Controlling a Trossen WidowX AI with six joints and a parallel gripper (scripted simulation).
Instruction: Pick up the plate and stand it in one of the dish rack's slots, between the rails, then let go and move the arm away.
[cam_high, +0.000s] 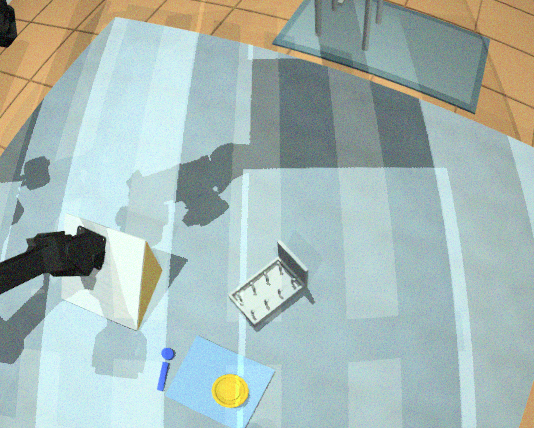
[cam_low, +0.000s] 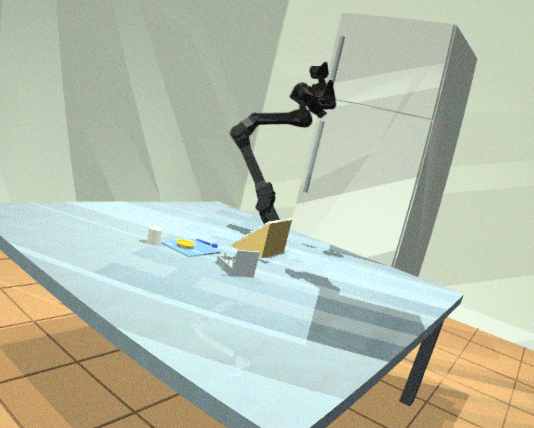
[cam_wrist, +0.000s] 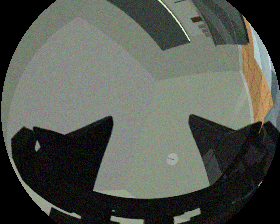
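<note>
Now: gripper tip 310 mm short of the yellow plate, 190 mm to the left of it and 660 mm above it. Also, from my gripper tip: white cup 390 mm ahead, 260 mm to the right, 650 mm below; dish rack 300 mm ahead, 10 mm to the left, 650 mm below; light blue mat 290 mm ahead, 190 mm to the right, 670 mm below.
</note>
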